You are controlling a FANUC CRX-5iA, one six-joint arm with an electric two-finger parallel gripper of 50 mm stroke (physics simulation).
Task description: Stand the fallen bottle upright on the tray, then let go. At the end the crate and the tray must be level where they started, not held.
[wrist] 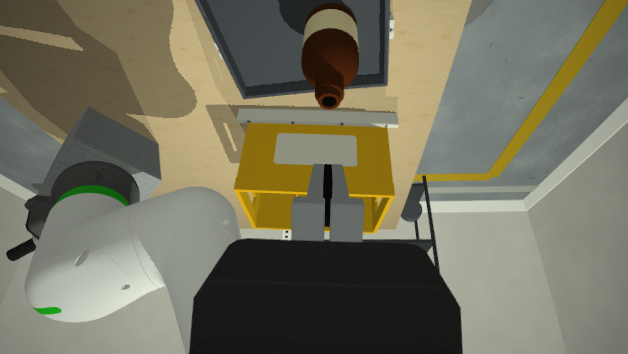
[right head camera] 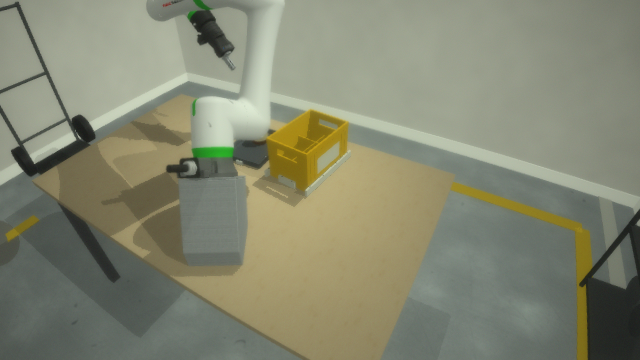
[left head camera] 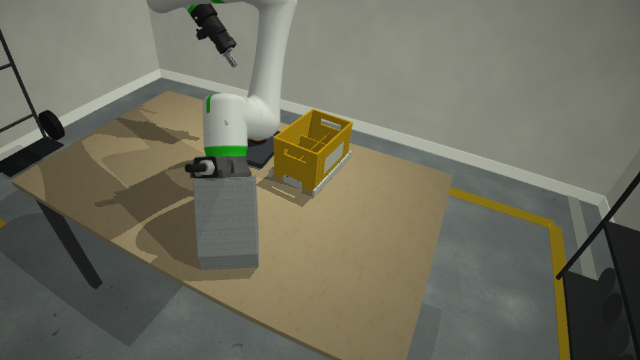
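Seen in the pictures: gripper, fingertip midpoint: [wrist: 327, 183] [right head camera: 233, 68] [left head camera: 235, 65]; arm's base at its link origin: [wrist: 97, 195] [right head camera: 214, 177] [left head camera: 226, 177].
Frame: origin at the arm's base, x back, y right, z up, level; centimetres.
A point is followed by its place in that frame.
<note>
The brown bottle [wrist: 330, 65] {x -44.4, y -21.7, z -6.5 cm} [left head camera: 258, 141] {x -41.4, y -17.6, z -16.4 cm} with a cream label looks upright on the dark tray [wrist: 270, 75] {x -33.7, y -10.6, z -18.1 cm} [left head camera: 262, 159] {x -33.2, y -10.1, z -18.1 cm} [right head camera: 252, 155] {x -33.8, y -15.4, z -18.1 cm}. In the wrist view its mouth faces up and its shadow lies beside its base. The arm hides most of it in the left head view. The tray looks level. The yellow crate [left head camera: 295, 170] {x -26.9, y 8.9, z -11.9 cm} [right head camera: 287, 170] {x -26.9, y 8.3, z -12.1 cm} [wrist: 260, 172] {x -31.6, y -0.6, z -4.8 cm} stands upright and level on a pale base beside the tray. My gripper [wrist: 327, 183] {x -44.8, y -30.1, z 13.9 cm} [left head camera: 233, 65] {x -44.8, y -30.1, z 13.9 cm} [right head camera: 231, 68] {x -44.8, y -30.1, z 13.9 cm} is shut and empty, high above the table, apart from bottle, tray and crate.
The arm's grey pedestal [left head camera: 227, 225] {x 12.0, y 8.8, z -5.4 cm} [right head camera: 212, 222] {x 11.5, y 9.2, z -5.1 cm} [wrist: 115, 135] {x 0.2, y -1.9, z -12.8 cm} stands near the table's front edge. The arm's white lower part [left head camera: 225, 122] {x -4.3, y -2.0, z 16.1 cm} [right head camera: 212, 125] {x -4.6, y -1.0, z 16.0 cm} rises from it and passes in front of the tray in both head views. A hand truck [right head camera: 46, 73] stands beyond the table at left.
</note>
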